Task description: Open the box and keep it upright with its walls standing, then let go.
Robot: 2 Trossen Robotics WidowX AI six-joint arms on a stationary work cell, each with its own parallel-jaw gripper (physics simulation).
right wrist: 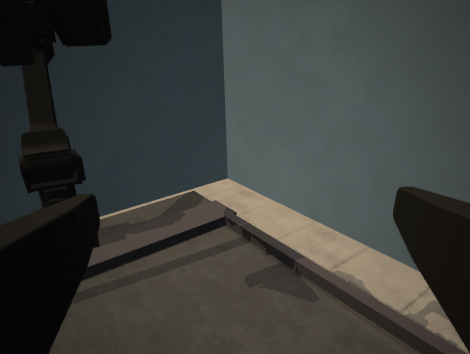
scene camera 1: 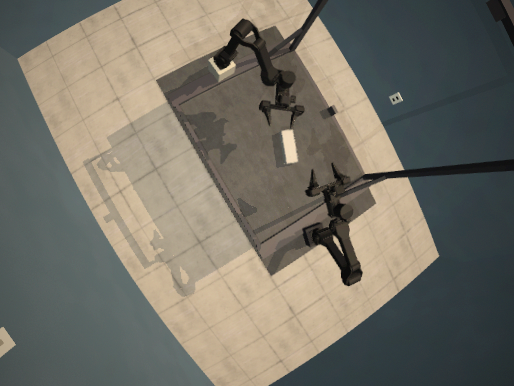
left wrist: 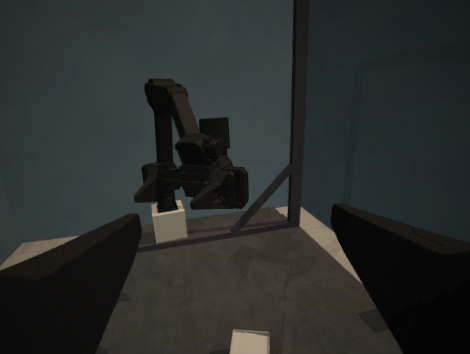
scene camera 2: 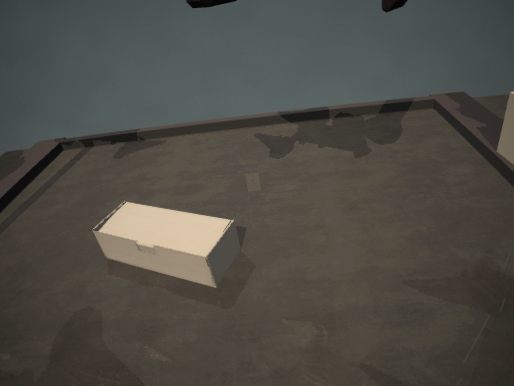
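A white box [scene camera 1: 289,146] [scene camera 2: 165,227] [left wrist: 250,343] stands upright on the table, its lid down flat. In scene camera 2, a small tab [scene camera 2: 146,246] shows at the lid's front edge. My right gripper [scene camera 1: 281,126] [scene camera 2: 302,3] [left wrist: 161,202] [right wrist: 248,205] is open and empty, above the table beside the box's upper end in scene camera 1. Its fingertips show at the top edge of scene camera 2. My left gripper [scene camera 1: 322,167] [left wrist: 237,218] is open and empty, off the box's lower right. The box does not show in the right wrist view. Its inside is hidden.
The dark table [scene camera 1: 240,165] [scene camera 2: 350,225] has a raised rim [scene camera 2: 200,125] [right wrist: 350,290]. A white block [scene camera 1: 222,72] [left wrist: 170,226] is under the right arm's base. A small dark block [scene camera 1: 330,112] sits at the table's right edge. A dark post [left wrist: 299,110] rises at the table's corner.
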